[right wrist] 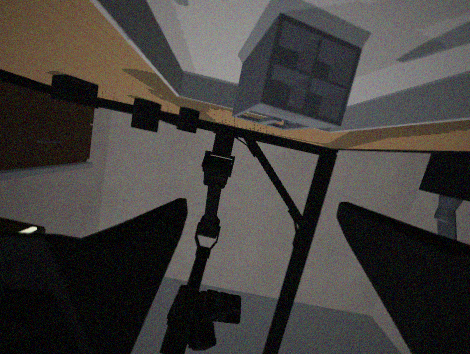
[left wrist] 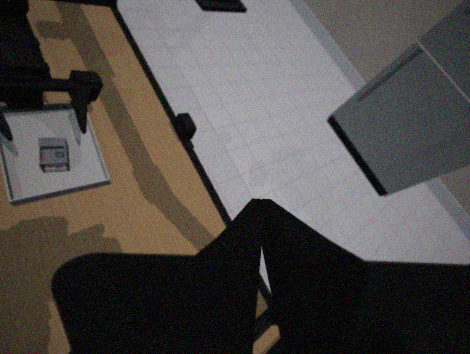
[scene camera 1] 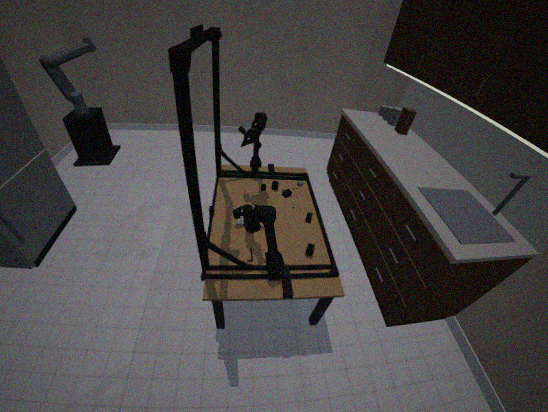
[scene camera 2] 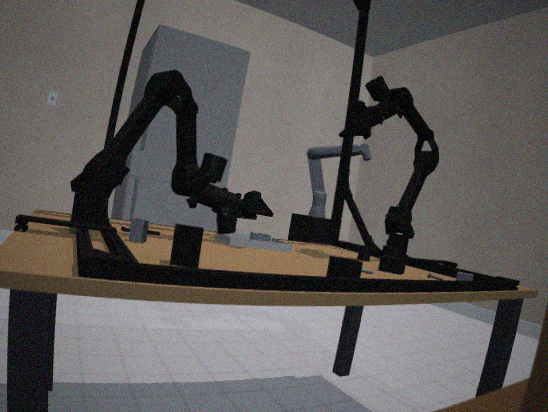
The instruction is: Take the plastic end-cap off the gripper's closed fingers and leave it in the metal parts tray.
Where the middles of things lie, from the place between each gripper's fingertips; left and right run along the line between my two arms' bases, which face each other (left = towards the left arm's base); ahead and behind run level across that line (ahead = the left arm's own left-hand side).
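With my right hand I am 7 cm above the metal parts tray (scene camera 2: pixel 234 239) and 2 cm to the left of it.
As for my left gripper, it is 360 mm above the metal parts tray, 40 mm short of it and 280 mm to the left of it.
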